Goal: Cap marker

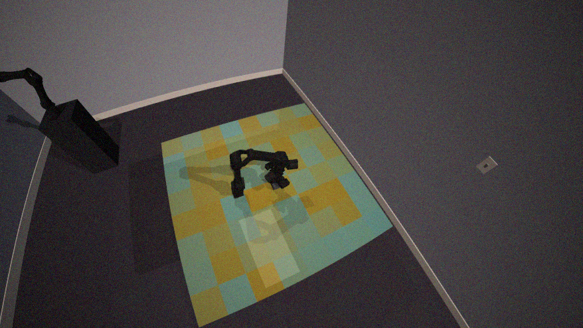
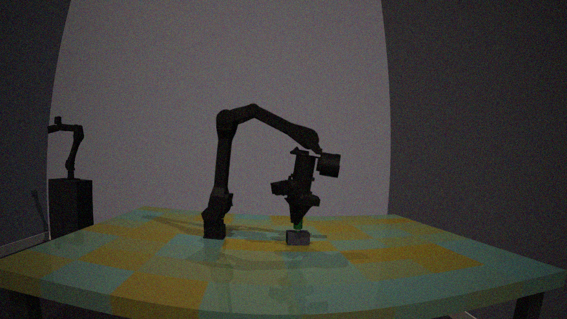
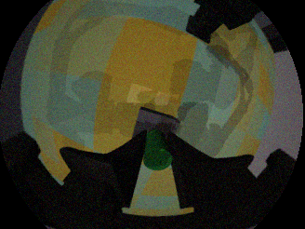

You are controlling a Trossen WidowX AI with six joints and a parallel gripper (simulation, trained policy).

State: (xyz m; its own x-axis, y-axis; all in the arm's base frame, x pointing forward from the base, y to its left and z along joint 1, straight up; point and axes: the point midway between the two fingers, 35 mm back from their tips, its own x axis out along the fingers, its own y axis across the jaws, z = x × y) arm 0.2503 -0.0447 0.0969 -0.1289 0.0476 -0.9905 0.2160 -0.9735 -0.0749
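The green cap is 10 mm ahead of my gripper tip and 10 mm above it. Round my gripper tip: green marker (10 mm ahead, 10 mm above); then grey holder block (40 mm below, 10 mm ahead).
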